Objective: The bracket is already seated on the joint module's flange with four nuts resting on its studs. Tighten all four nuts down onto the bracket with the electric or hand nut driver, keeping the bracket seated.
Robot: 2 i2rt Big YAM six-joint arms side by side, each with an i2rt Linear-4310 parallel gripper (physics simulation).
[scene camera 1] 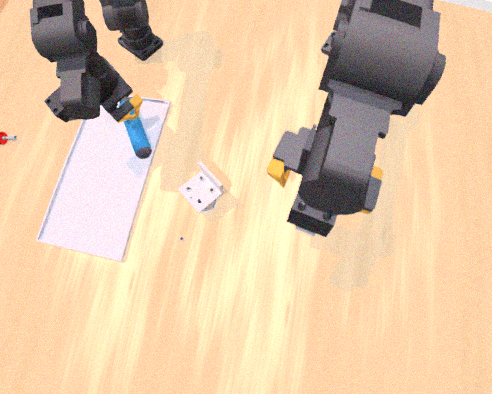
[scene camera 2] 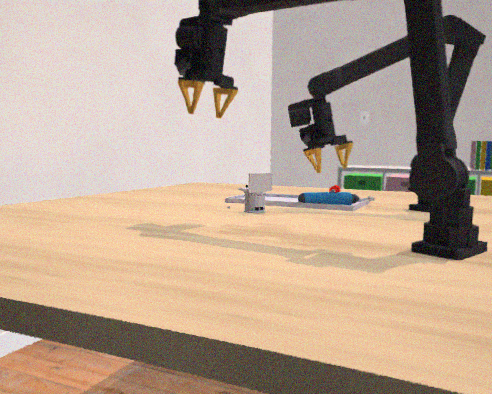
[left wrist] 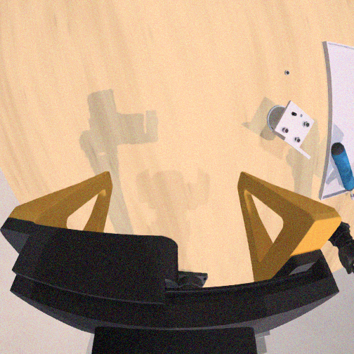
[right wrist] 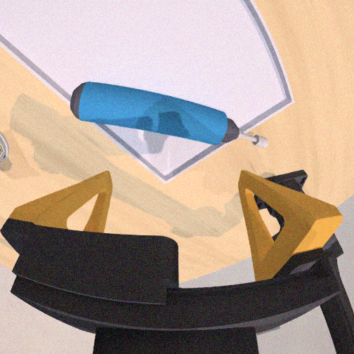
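Where they show: left gripper, fingertip midpoint: (scene camera 2: 205, 116); right gripper, fingertip midpoint: (scene camera 1: 123, 102) (scene camera 2: 332, 170); left arm's base, origin of the base link: (scene camera 2: 449, 251); right arm's base, origin of the base link: (scene camera 1: 140, 43).
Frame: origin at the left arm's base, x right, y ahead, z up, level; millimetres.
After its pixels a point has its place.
Observation:
The white bracket (scene camera 1: 200, 190) {y 588, x 92, z 66 mm} (scene camera 2: 260, 181) {y 555, x 81, z 88 mm} (left wrist: 295, 125) sits on the round joint module (scene camera 1: 211, 206) {y 596, x 65, z 19 mm} (scene camera 2: 254, 203) {y 568, x 72, z 27 mm}. Three studs seem to carry nuts; the stud nearest the module's exposed rim looks darker, and I cannot tell whether it carries one. A small nut-like piece (scene camera 1: 181, 239) {y 693, x 84, z 5 mm} (left wrist: 287, 72) lies on the table. The blue electric driver (scene camera 1: 136, 135) {y 547, x 310, z 45 mm} (scene camera 2: 327, 198) {y 512, x 326, z 28 mm} (left wrist: 342, 167) (right wrist: 155, 112) lies on the tray, its tip past the corner. My right gripper (scene camera 2: 332, 169) {y 514, x 347, z 112 mm} (right wrist: 174, 177) is open and empty above it. My left gripper (scene camera 2: 205, 115) {y 548, x -117, z 254 mm} (left wrist: 174, 178) is open and empty, high above the table, away from the bracket.
The white tray (scene camera 1: 90, 200) {y 733, x 327, z 4 mm} (left wrist: 345, 90) (right wrist: 200, 50) lies beside the bracket. A red-handled tool (scene camera 1: 4, 138) {y 731, x 650, z 20 mm} (scene camera 2: 335, 189) {y 727, x 661, z 22 mm} lies beyond the tray, at the left edge in scene camera 1. Shelves with coloured bins (scene camera 2: 363, 181) stand in the background.

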